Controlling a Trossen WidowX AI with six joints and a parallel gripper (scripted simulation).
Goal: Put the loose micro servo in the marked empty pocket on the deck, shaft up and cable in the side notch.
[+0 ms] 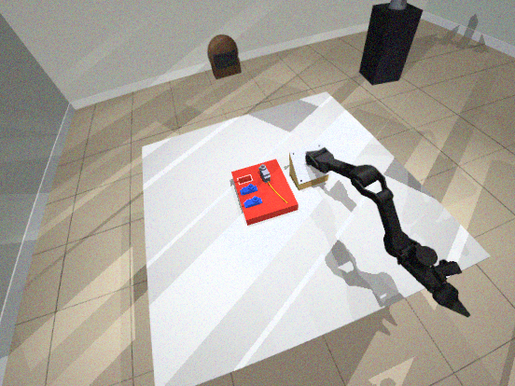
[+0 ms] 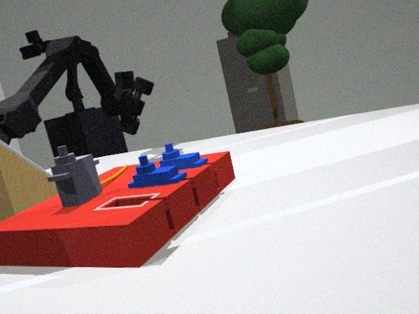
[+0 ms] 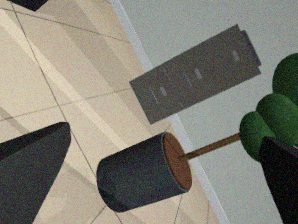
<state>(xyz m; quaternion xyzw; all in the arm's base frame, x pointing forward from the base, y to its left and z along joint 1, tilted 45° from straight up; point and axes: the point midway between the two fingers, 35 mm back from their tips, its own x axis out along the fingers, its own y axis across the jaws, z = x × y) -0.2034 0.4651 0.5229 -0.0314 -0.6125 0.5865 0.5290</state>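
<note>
Right now the red deck is 690 mm to the right of my gripper tip, 440 mm ahead of it and 110 mm below it.
</note>
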